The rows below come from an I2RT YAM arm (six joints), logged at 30 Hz.
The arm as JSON. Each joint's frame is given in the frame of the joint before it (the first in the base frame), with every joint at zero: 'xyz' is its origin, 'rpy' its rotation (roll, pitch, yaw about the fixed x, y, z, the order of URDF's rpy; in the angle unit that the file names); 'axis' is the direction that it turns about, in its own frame. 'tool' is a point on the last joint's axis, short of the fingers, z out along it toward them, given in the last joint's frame.
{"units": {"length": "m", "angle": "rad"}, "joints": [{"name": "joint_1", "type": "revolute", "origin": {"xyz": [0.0, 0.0, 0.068], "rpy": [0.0, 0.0, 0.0]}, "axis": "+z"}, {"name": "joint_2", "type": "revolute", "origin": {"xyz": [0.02, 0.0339, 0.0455], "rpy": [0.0, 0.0, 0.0]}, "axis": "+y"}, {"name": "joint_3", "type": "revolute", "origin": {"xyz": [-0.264, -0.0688, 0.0], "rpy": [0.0, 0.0, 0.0]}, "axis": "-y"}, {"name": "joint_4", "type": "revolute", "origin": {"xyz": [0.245, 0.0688, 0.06], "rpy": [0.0, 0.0, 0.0]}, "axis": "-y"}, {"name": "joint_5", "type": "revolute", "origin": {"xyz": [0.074, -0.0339, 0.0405], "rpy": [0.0, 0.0, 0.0]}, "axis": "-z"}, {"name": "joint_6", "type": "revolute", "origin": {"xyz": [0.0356, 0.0, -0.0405], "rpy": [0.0, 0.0, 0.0]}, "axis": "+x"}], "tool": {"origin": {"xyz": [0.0, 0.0, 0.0], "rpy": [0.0, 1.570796, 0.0]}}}
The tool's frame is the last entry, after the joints.
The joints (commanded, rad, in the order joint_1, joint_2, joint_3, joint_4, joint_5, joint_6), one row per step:
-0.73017 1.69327 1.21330 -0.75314 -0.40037 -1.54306
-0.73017 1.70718 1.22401 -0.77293 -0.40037 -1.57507
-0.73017 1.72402 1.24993 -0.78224 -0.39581 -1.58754
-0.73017 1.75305 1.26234 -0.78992 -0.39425 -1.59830
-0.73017 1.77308 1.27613 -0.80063 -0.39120 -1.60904
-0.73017 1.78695 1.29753 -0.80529 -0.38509 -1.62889
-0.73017 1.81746 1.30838 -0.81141 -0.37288 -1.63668
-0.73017 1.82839 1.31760 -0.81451 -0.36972 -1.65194
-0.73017 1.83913 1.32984 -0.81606 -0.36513 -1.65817
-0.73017 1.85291 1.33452 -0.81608 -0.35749 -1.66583
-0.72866 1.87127 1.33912 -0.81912 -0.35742 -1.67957
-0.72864 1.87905 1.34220 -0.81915 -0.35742 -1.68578
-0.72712 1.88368 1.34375 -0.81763 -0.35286 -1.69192
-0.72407 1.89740 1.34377 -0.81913 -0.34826 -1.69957
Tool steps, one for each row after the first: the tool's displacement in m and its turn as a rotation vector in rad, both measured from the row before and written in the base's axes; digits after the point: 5 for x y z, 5 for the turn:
0.00084 -0.00075 -0.00204 -0.00003 0.01413 0.02792
0.00358 -0.00340 0.00152 -0.00895 0.00183 0.00952
0.00300 -0.00276 -0.00614 0.01013 0.01799 0.00902
0.00222 -0.00212 -0.00308 0.00433 0.01336 0.00868
0.00313 -0.00307 0.00108 -0.01502 -0.00049 0.01603
0.00267 -0.00293 -0.00751 0.00509 0.02618 0.00381
0.00156 -0.00154 -0.00130 -0.00537 0.00383 0.01301
0.00202 -0.00201 -0.00043 -0.00583 0.00228 0.00452
0.00129 -0.00149 -0.00353 -0.00252 0.01087 0.00514
0.00177 -0.00085 -0.00513 0.00577 0.01092 0.01403
0.00084 -0.00074 -0.00186 0.00077 0.00274 0.00570
0.00084 -0.00021 -0.00121 -0.00462 0.00335 0.00618
0.00121 0.00021 -0.00482 0.00388 0.01337 0.00914

